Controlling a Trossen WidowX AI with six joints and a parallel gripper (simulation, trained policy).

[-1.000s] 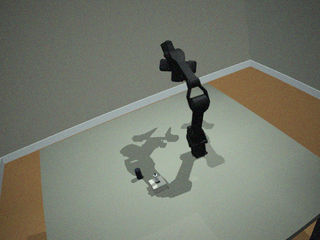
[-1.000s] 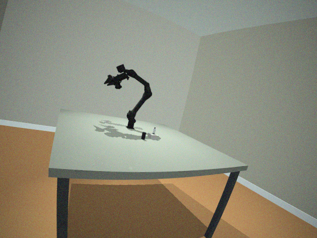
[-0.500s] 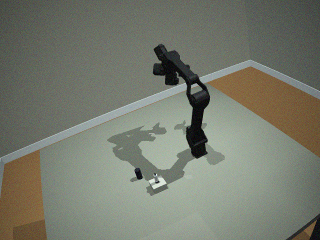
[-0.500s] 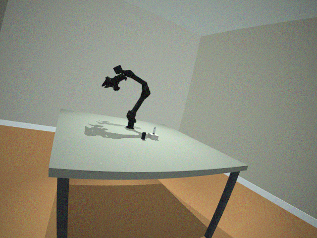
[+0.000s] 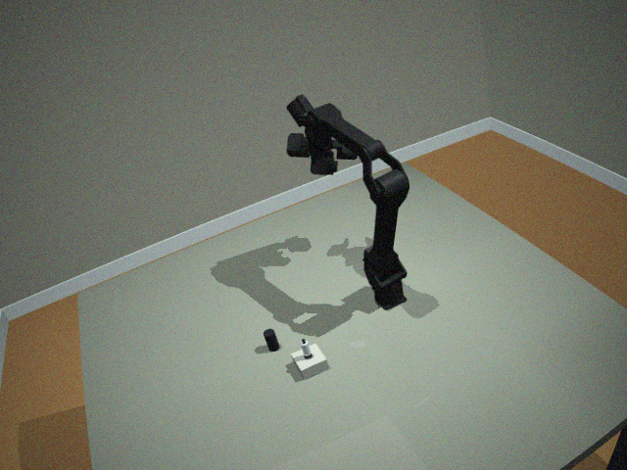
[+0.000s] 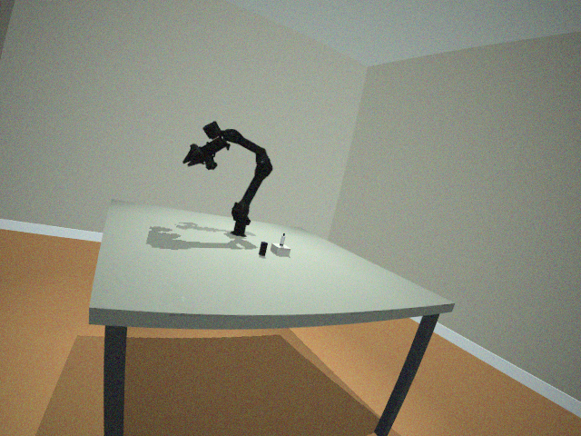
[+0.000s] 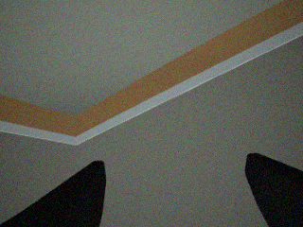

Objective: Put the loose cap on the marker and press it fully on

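Now: the black cap 35 cm ahead of my gripper tip, 32 cm to the left of it and 26 cm below it. The rest, counted from my gripper tip: holder block (30 cm ahead, 43 cm to the left, 27 cm below).
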